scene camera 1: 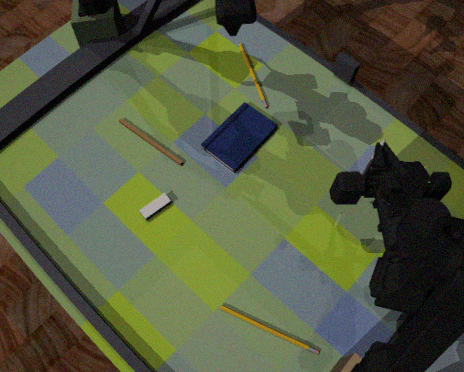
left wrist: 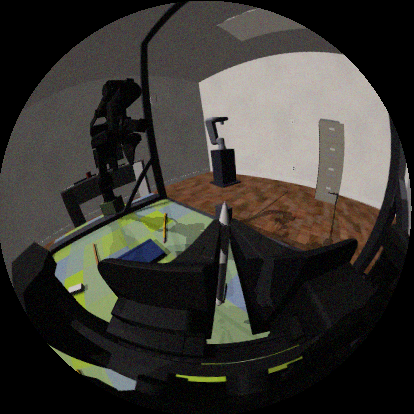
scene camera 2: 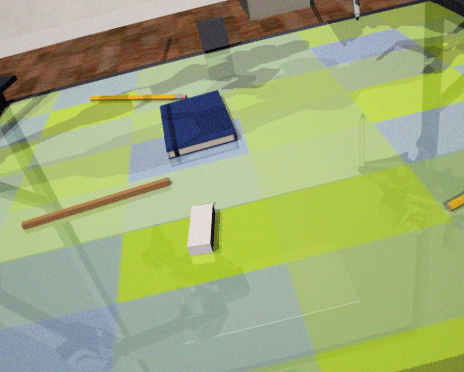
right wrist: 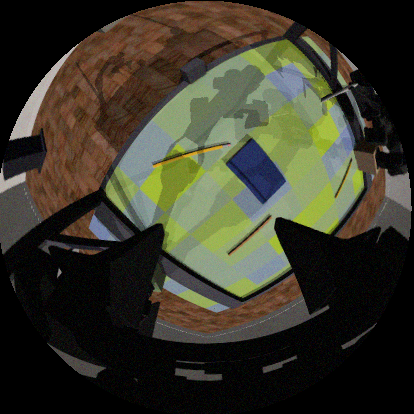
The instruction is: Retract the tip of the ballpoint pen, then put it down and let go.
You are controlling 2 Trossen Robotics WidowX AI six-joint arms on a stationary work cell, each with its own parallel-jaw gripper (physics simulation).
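Places are measured from the left arm's base along level axes (x ahead, y left, z up), in metres.
Pixels of known places: left gripper, between the fingertips: [scene camera 1: 380, 143] [left wrist: 223, 224]; right gripper, between the fingertips: [left wrist: 124, 167] [right wrist: 220, 226]; left arm's base, origin of its link: [right wrist: 377, 157]; right arm's base, origin of its link: [scene camera 1: 92, 5] [left wrist: 109, 199].
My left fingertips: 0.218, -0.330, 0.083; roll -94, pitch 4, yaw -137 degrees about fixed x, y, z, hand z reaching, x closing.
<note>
Ahead of a thing's pixels: the offset from my left fingertips to its top centre, as dx, dy, dz. Level surfaces: height alone.
The pen @(-0.003, +0.008, +0.020) [scene camera 2: 356, 8] [left wrist: 221, 270] [right wrist: 340, 93] is slim, grey and white, with a cone-shaped end. My left gripper [scene camera 1: 380, 151] [left wrist: 223, 224] is shut on it above the table, at the right of scene camera 1. In the left wrist view the cone points up and away past the fingertips; the other end hangs below between the fingers. A small dark point shows at the pen's lower visible end in scene camera 2; whether the writing tip sticks out is too small to tell. My right gripper [scene camera 1: 233, 31] [right wrist: 220, 226] is open and empty above the table's far side.
A dark blue notebook @(+0.253, +0.056, -0.175) [scene camera 1: 240, 137] [scene camera 2: 198, 124] lies mid-table. A yellow pencil @(+0.337, -0.090, -0.180) [scene camera 1: 253, 75] [scene camera 2: 137, 97] lies behind it, another yellow pencil @(-0.040, +0.321, -0.180) [scene camera 1: 270, 328] at the front. A brown stick @(+0.387, +0.185, -0.180) [scene camera 1: 151, 142] [scene camera 2: 97, 204] and a white eraser @(+0.273, +0.283, -0.175) [scene camera 1: 155, 206] [scene camera 2: 201, 227] lie on the patchwork table top @(dz -0.187) [scene camera 1: 200, 260].
</note>
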